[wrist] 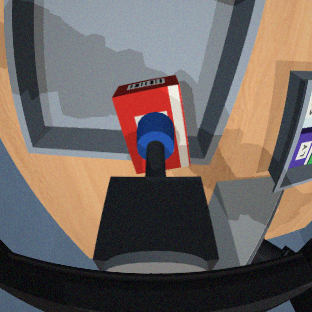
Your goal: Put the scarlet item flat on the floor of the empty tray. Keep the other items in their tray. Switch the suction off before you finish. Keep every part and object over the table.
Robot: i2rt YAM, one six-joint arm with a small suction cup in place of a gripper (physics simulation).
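Pixels of known places: hand, its tool point: [154, 122]; arm's base, origin of its link: [248, 245].
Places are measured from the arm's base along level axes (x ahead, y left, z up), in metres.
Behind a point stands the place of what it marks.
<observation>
The scarlet item [123, 112] @[x 0.303, y 0.255, z -0.006 m], a red box with a white strip and a barcode on its dark red end, hangs on my gripper [155, 137], a blue suction cup pressed on its labelled face. The cup hides most of the label. The box is in front of the near wall of the empty tray [90, 146] @[x 0.221, y 0.302, z -0.061 m], seen from above; its far part overlaps the tray's floor and its near end reaches past the near rim in this view. The box appears raised above the tray; its exact height is hard to tell. The tray's grey floor shows no items, with shadows across it.
The other tray [281, 135] @[x 0.230, y 0.007, z -0.092 m] is at the right edge, partly cut off, with a purple item [295, 155] @[x 0.219, y -0.010, z -0.055 m] and parts of others in it. A grey metal part [245, 205] @[x 0.110, y 0.051, z -0.040 m] stands at the lower right. The table's edge curves along the lower left.
</observation>
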